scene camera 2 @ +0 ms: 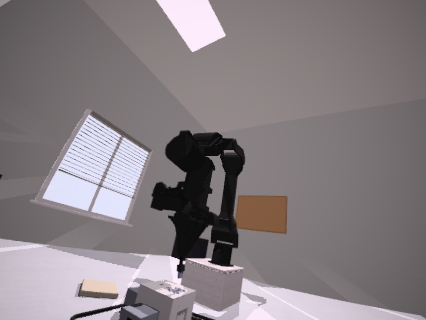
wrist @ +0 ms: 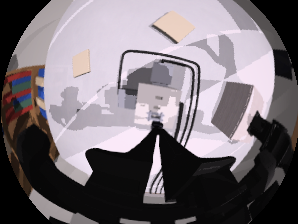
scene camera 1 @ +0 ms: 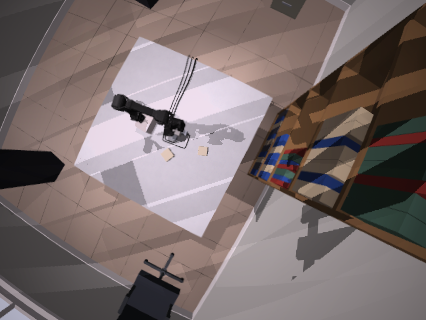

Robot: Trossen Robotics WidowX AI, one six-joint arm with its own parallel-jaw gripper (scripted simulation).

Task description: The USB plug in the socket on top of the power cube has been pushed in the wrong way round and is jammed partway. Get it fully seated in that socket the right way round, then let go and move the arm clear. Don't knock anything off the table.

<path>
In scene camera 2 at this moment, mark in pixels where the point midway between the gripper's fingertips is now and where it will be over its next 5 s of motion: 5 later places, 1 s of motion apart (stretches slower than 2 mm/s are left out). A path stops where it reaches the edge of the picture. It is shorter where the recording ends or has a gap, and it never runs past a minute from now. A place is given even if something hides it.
My gripper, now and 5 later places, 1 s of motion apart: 181, 256; 181, 258; 182, 261; 182, 262; 182, 265; 182, 267
</path>
